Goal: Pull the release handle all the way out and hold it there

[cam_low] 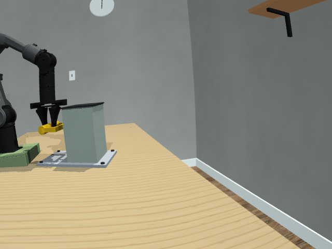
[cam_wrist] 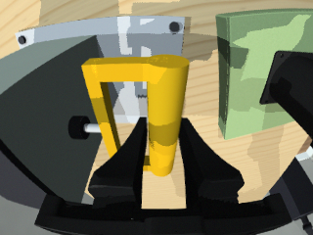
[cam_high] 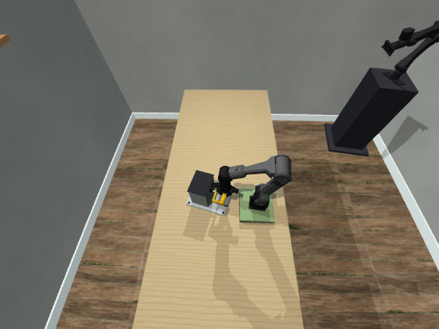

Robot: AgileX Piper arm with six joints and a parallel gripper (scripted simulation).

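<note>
Now: the metal base plate 9 cm ahead of my hand, 1 cm to the right of it and 10 cm below it.
</note>
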